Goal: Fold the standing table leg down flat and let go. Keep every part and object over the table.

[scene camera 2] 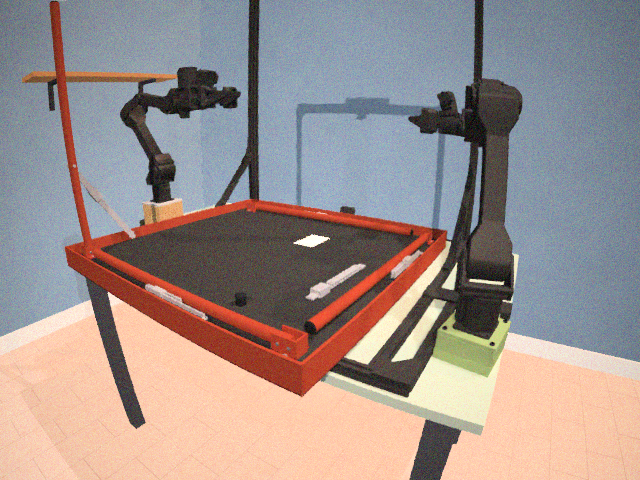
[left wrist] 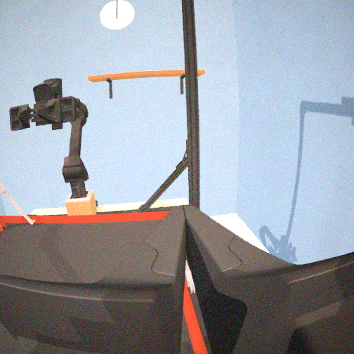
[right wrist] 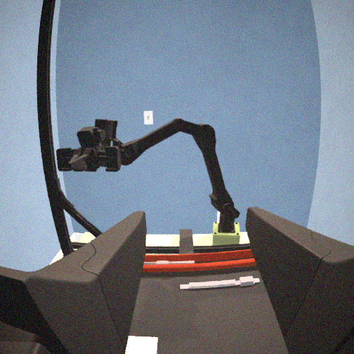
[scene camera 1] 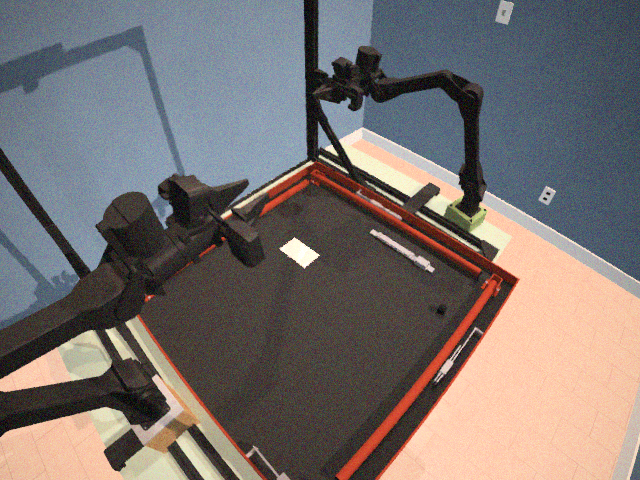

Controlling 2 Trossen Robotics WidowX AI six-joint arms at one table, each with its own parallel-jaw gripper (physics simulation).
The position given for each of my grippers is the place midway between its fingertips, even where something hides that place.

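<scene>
Red-rimmed table [scene camera 2: 297, 377], also [right wrist: 222, 255]. My right gripper [scene camera 1: 257, 188], [scene camera 2: 234, 93], [left wrist: 27, 113], [right wrist: 196, 219]. My left gripper [scene camera 1: 312, 95], [scene camera 2: 408, 118], [left wrist: 182, 215], [right wrist: 69, 165].
</scene>
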